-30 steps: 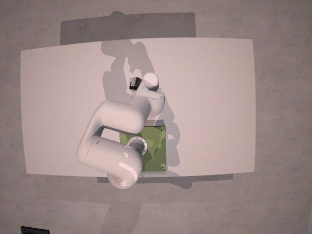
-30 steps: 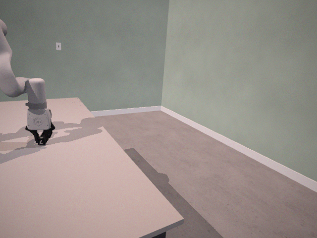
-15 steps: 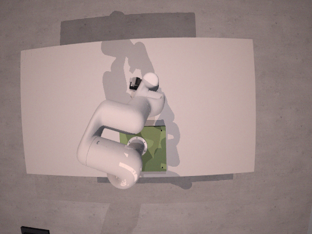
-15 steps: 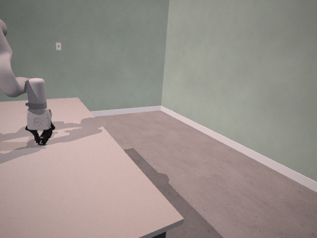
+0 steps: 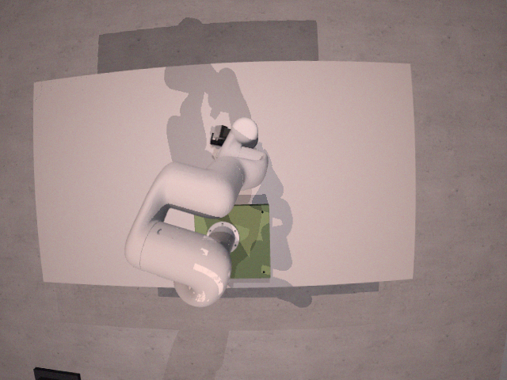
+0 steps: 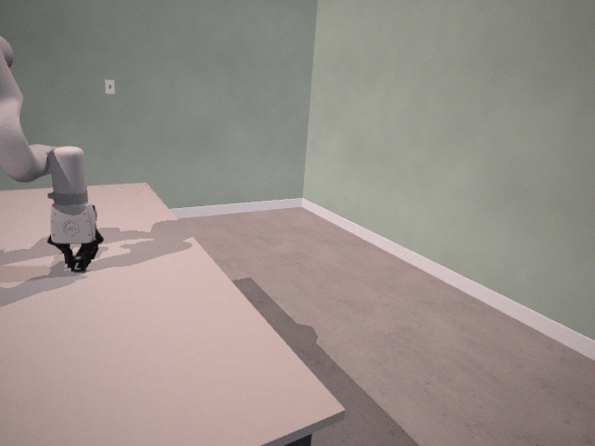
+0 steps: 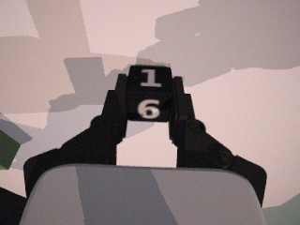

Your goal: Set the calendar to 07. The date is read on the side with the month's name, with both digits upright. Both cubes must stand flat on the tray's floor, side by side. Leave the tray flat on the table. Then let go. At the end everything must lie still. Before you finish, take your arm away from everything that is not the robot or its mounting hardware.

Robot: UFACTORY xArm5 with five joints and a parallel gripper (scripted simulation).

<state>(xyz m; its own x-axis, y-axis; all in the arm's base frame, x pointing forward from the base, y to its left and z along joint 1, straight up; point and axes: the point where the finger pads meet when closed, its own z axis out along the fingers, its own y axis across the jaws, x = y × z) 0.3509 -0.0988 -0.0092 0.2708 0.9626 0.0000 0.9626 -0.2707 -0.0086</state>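
Right now my hand is 10 mm above the black cube. From my hand the other things lie so: black calendar tray 110 mm to the left, 30 mm below, 20 mm ahead.
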